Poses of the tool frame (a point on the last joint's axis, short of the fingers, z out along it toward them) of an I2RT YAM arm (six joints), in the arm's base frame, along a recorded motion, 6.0 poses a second.
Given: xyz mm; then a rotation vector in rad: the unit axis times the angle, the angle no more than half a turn.
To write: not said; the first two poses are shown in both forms.
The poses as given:
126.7 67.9 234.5 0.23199 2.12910 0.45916
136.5 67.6 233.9 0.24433 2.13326 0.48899
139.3 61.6 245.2 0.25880 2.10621 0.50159
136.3 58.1 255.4 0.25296 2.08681 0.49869
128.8 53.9 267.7 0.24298 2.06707 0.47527
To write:
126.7 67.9 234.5 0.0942 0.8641 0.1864 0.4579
136.5 67.6 233.9 0.0989 0.8638 0.1980 0.4526
139.3 61.6 245.2 0.1052 0.8565 0.2040 0.4623
136.3 58.1 255.4 0.1033 0.8520 0.2036 0.4711
128.8 53.9 267.7 0.0997 0.8481 0.1950 0.4824

